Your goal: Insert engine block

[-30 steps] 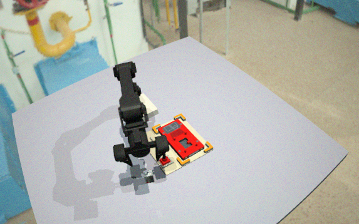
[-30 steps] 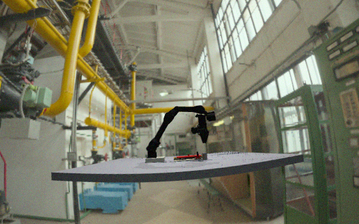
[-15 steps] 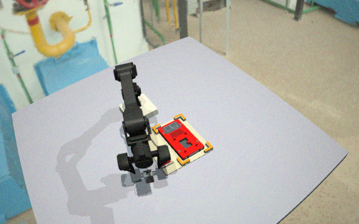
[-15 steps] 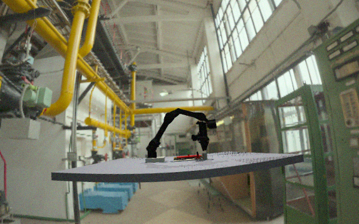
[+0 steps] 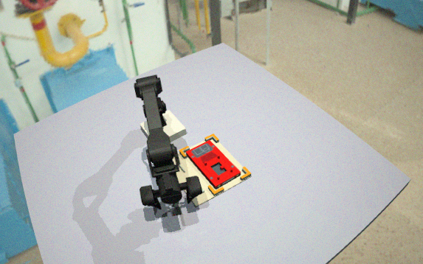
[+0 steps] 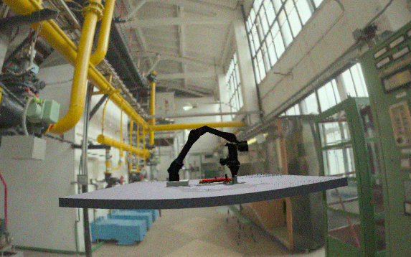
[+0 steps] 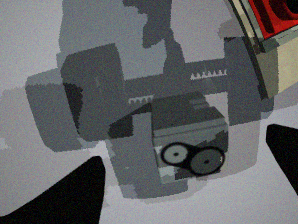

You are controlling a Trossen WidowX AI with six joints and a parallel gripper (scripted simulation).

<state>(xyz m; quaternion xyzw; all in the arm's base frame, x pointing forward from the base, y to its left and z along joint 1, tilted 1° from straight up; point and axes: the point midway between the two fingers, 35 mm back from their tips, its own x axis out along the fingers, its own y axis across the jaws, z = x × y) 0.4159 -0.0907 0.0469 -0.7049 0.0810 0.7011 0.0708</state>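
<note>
Now: gripper tip 2 cm above the engine block and 1 cm to the right of it. The rest, counted from my gripper tip: black peg: 10 cm to the left, 5 cm behind, 1 cm below.
</note>
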